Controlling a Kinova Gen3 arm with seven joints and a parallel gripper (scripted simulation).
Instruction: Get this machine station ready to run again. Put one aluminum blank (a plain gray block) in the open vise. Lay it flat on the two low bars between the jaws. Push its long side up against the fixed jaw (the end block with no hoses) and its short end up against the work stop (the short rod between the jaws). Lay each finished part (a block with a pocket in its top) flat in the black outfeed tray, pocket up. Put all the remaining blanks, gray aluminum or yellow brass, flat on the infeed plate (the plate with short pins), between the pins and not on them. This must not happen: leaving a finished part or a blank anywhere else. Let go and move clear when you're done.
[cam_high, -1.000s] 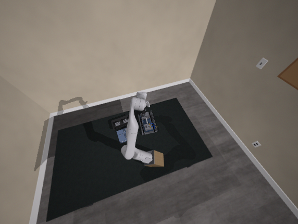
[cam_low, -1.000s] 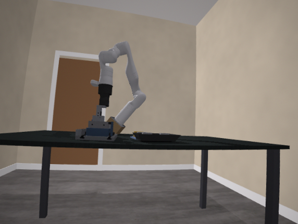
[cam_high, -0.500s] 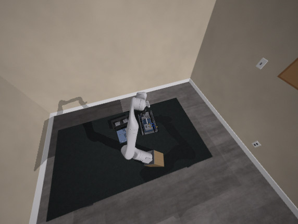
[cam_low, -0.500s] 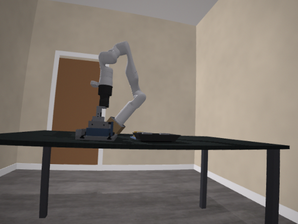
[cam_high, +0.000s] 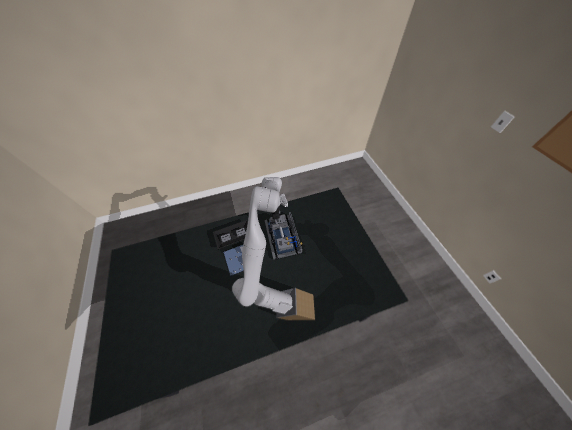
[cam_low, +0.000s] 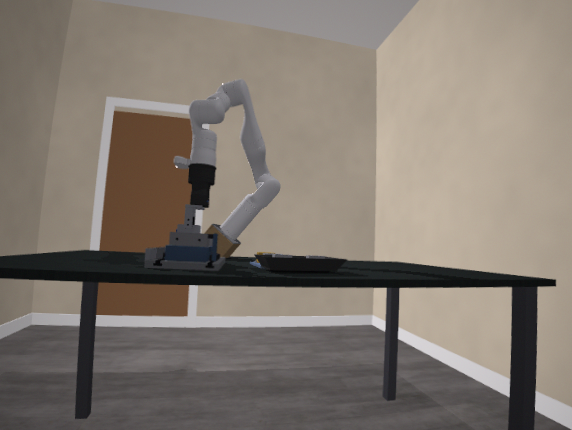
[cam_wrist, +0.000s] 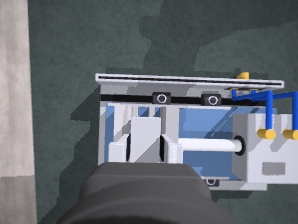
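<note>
My hand is 70 mm past the vise, 10 mm to the right of it and 90 mm above it. Round my hand: bluish plate: 120 mm behind, 310 mm to the left, 120 mm below; yellow brass blank: 170 mm behind, 260 mm to the left, 100 mm below.
</note>
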